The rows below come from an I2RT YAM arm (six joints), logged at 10 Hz.
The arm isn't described. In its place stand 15 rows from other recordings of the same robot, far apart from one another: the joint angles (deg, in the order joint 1, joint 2, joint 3, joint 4, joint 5, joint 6), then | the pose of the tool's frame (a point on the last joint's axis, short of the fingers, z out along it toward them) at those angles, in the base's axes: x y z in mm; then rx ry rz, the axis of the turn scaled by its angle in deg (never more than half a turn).
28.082 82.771 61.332 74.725 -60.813 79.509 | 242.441, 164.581, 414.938, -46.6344, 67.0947, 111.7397
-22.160 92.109 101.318 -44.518 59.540 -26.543 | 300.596, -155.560, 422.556, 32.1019, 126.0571, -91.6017
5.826 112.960 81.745 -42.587 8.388 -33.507 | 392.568, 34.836, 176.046, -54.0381, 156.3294, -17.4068
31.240 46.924 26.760 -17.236 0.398 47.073 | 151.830, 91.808, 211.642, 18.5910, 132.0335, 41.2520
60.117 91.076 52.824 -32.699 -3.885 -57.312 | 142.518, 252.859, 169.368, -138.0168, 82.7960, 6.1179
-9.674 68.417 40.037 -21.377 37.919 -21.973 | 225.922, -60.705, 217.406, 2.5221, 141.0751, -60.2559
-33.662 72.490 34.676 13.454 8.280 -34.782 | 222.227, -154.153, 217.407, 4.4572, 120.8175, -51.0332
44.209 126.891 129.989 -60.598 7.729 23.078 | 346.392, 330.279, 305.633, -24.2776, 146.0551, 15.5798
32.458 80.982 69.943 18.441 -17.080 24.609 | 279.337, 190.062, 400.133, -20.6672, 85.2676, 58.4332
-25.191 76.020 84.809 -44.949 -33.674 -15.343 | 255.294, -98.270, 405.268, -7.9678, 119.5864, 12.7936
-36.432 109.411 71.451 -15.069 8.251 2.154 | 321.611, -243.739, 171.831, 51.2670, 135.8581, -24.3074
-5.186 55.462 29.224 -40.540 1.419 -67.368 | 159.083, -15.323, 175.765, -82.6727, 137.8890, -21.1510
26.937 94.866 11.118 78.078 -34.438 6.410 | 197.328, 122.853, 129.330, -43.6031, 89.6327, 53.4276
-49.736 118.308 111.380 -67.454 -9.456 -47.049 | 279.156, -320.539, 270.852, 1.9666, 162.4373, -7.7360
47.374 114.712 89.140 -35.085 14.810 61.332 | 298.163, 310.518, 207.187, 23.2660, 148.1025, 20.5289
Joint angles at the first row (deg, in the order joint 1, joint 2, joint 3, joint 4, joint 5, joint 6):
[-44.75, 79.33, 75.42, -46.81, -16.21, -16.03]
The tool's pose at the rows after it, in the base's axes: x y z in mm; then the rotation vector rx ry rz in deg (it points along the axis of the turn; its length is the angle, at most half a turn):
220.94, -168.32, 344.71, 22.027, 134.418, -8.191
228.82, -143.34, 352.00, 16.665, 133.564, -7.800
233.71, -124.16, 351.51, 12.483, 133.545, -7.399
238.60, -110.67, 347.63, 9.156, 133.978, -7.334
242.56, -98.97, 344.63, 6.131, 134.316, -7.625
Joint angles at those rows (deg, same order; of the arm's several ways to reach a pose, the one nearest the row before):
[-39.16, 76.60, 75.42, -46.79, -14.63, -14.90]
[-33.80, 74.59, 75.07, -46.41, -13.30, -14.17]
[-29.58, 73.14, 73.74, -45.76, -12.01, -13.93]
[-26.33, 72.55, 72.42, -44.95, -10.72, -14.06]
[-23.46, 72.14, 71.44, -44.29, -9.37, -14.35]

